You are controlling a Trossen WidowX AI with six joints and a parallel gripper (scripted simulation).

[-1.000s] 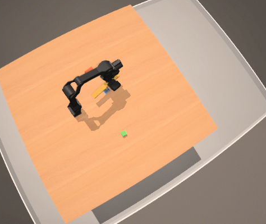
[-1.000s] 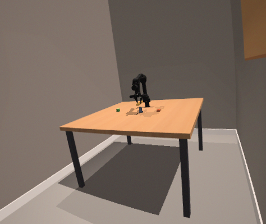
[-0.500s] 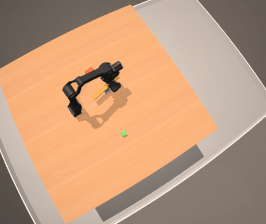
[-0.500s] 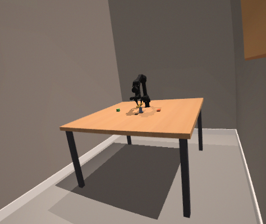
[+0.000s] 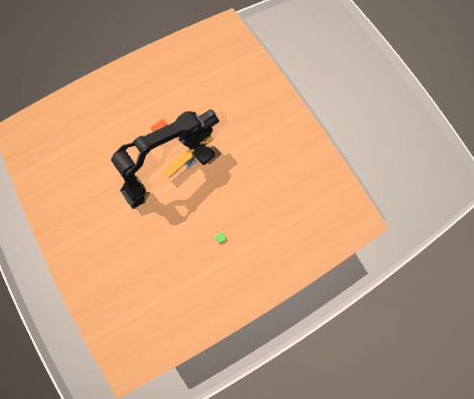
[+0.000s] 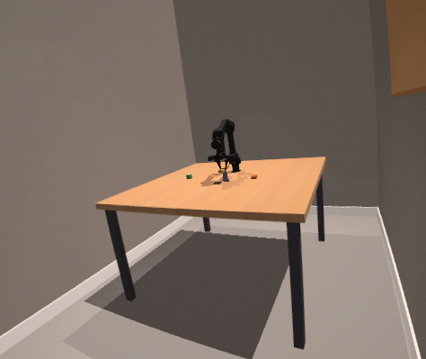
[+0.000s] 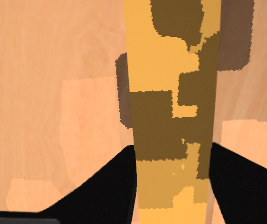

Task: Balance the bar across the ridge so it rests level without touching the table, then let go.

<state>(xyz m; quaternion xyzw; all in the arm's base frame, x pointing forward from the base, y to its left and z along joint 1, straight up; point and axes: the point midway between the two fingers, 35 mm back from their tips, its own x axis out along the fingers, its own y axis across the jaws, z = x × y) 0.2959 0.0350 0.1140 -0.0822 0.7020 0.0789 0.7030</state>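
The yellow bar lies 3 cm behind my gripper tip and 1 cm to the right of it. The rest, counted from my gripper tip: green cube: 8 cm behind, 34 cm to the right, 6 cm below; orange-red block: 6 cm behind, 20 cm to the left, 7 cm below.
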